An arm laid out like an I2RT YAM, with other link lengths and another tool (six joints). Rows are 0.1 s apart.
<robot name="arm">
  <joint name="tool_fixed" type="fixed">
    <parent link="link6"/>
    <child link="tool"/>
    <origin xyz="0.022 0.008 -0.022" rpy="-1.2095 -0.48 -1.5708"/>
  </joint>
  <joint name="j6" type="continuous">
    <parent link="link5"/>
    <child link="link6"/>
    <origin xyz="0.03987 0 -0.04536" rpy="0 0 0"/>
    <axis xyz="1 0 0"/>
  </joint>
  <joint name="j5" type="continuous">
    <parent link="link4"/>
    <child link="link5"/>
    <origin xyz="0.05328 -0.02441 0.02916" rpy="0 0 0"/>
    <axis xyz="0 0 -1"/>
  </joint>
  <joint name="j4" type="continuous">
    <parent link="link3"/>
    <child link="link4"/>
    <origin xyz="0.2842 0.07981 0.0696" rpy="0 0 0"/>
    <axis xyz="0 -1 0"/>
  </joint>
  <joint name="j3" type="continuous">
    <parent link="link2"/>
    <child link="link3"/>
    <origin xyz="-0.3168 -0.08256 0" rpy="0 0 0"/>
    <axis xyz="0 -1 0"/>
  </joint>
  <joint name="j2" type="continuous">
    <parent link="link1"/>
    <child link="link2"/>
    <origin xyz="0.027 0.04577 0.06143" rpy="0 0 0"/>
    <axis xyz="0 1 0"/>
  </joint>
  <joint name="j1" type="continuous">
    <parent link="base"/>
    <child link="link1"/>
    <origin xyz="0 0 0.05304" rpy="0 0 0"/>
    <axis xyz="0 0 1"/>
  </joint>
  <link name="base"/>
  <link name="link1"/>
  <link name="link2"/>
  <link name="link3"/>
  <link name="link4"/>
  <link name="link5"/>
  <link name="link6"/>
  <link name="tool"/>
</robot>
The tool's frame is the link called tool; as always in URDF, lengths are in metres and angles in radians. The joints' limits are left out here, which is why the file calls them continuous.
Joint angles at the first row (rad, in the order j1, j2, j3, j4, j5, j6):
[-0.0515 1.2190 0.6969 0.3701 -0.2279 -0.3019]
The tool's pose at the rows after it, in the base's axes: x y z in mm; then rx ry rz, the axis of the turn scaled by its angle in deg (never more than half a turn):
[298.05, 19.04, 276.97, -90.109, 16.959, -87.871]
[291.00, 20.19, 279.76, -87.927, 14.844, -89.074]
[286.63, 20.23, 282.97, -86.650, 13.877, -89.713]
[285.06, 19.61, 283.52, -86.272, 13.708, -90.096]
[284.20, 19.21, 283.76, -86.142, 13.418, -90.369]
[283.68, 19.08, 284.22, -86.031, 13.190, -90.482]
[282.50, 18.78, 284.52, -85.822, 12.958, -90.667]
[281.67, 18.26, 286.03, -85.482, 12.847, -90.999]
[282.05, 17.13, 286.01, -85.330, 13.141, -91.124]
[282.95, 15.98, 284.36, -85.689, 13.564, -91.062]
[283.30, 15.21, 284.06, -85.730, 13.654, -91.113]
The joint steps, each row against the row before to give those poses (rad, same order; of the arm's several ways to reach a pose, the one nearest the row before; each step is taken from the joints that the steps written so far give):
[-0.0010 -0.0379 -0.0319 0.0447 -0.0145 0.0056]
[-0.0008 -0.0329 -0.0260 0.0382 -0.0161 0.0020]
[-0.0030 -0.0218 -0.0100 0.0128 -0.0099 0.0038]
[-0.0029 -0.0075 -0.0050 0.0056 -0.0014 0.0009]
[-0.0017 -0.0040 -0.0031 0.0039 -0.0017 -0.0026]
[-0.0009 -0.0028 -0.0011 0.0015 -0.0021 -0.0012]
[-0.0019 -0.0053 -0.0035 0.0032 -0.0026 -0.0005]
[-0.0023 -0.0053 -0.0001 0.0017 -0.0007 0.0013]
[-0.0043 0.0013 0.0000 0.0025 -0.0007 0.0035]
[-0.0036 0.0053 -0.0004 -0.0012 0.0011 -0.0007]
[-0.0029 0.0017 0.0001 0.0010 -0.0012 -0.0001]

